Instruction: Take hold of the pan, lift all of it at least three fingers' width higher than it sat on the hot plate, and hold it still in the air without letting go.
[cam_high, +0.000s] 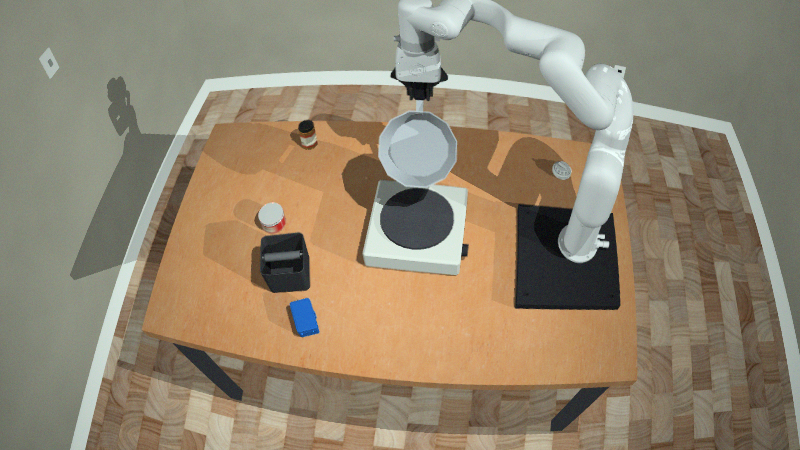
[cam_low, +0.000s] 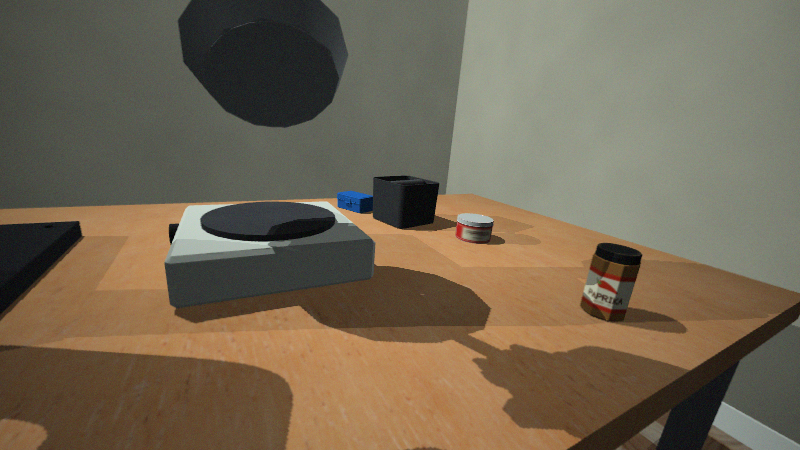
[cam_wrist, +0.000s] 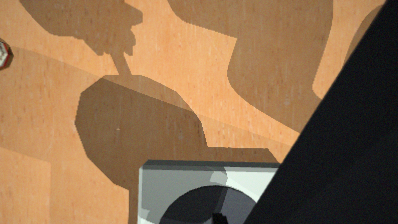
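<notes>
My gripper is now 40 mm to the right of the grey pan and 70 mm above it. Round my hand: hot plate 20 mm behind, 140 mm to the left, 350 mm below; then blue block 240 mm ahead, 440 mm to the left, 370 mm below; then paprika jar 370 mm ahead, 150 mm to the right, 340 mm below.
</notes>
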